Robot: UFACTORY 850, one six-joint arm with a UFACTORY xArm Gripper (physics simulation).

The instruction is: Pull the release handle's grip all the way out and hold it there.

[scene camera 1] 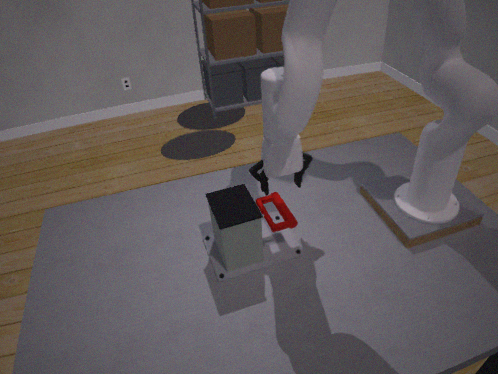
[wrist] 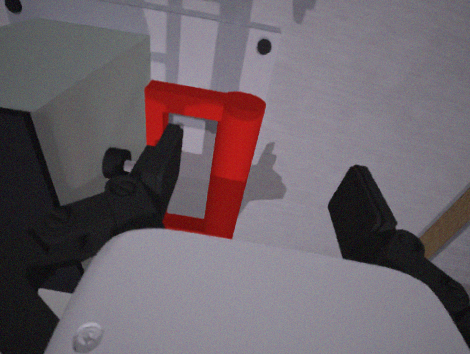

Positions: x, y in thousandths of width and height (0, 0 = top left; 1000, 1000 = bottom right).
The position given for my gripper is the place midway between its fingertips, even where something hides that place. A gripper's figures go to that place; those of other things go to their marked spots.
Labels:
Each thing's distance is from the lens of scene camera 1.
my gripper (scene camera 1: 565, 504): 99 cm
base plate (scene camera 1: 559, 662): 102 cm

